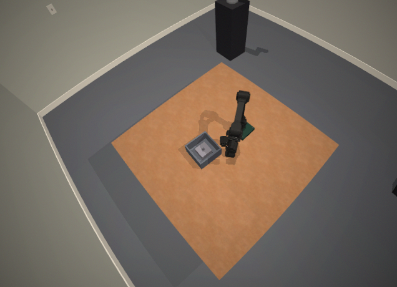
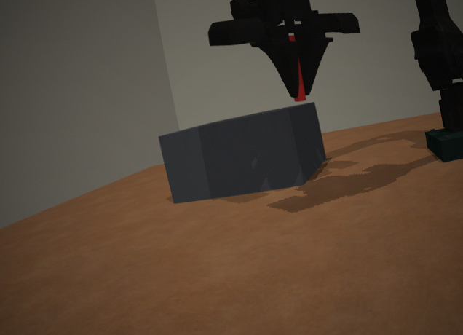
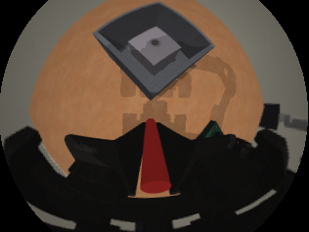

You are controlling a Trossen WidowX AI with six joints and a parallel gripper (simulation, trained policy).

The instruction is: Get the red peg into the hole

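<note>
Right now the pale plate is 130 mm to the right of my gripper tip, 120 mm ahead of it and 60 mm below it. Round my gripper tip: grey box (130 mm to the right, 120 mm ahead, 80 mm below); red peg (30 mm above).
</note>
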